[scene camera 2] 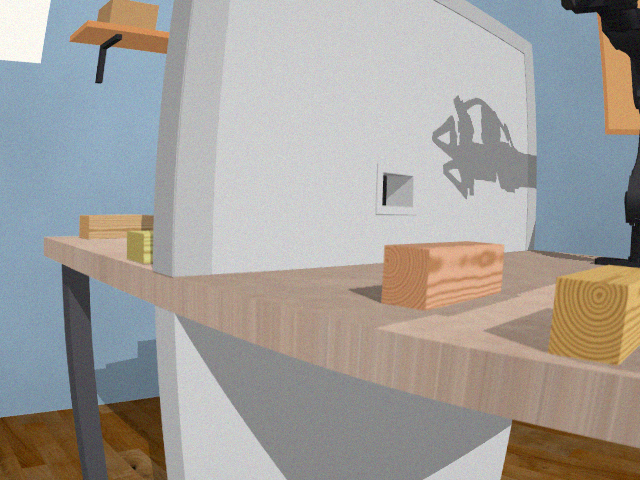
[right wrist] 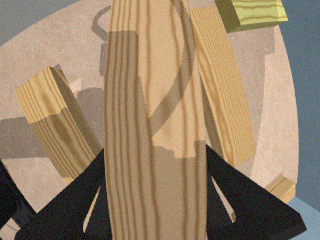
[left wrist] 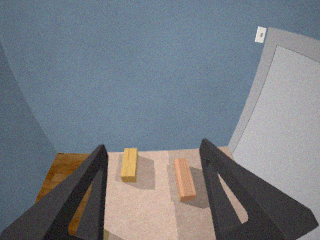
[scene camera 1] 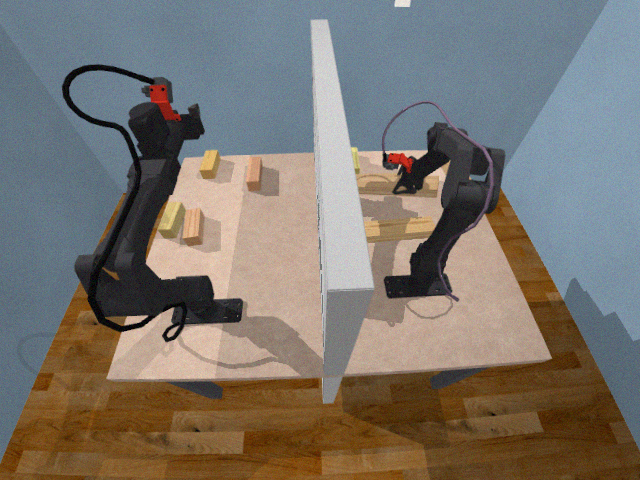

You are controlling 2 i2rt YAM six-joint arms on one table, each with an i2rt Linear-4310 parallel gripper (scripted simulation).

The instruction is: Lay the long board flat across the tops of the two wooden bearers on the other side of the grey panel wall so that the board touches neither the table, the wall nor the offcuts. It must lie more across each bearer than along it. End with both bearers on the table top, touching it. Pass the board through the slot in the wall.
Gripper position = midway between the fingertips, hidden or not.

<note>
In view: the left gripper [scene camera 1: 183,106], the right gripper [scene camera 1: 395,186], a long board [scene camera 1: 367,184], a yellow-green offcut [scene camera 2: 139,246], an orange block [scene camera 2: 424,276], a bearer [right wrist: 226,114] and a bearer [scene camera 1: 419,227].
The long board is seen too in the right wrist view [right wrist: 153,121]. The left gripper also shows in the left wrist view [left wrist: 153,147]. The right gripper is seen too in the right wrist view [right wrist: 154,146]. The right wrist view does not show the orange block: it is out of frame.
</note>
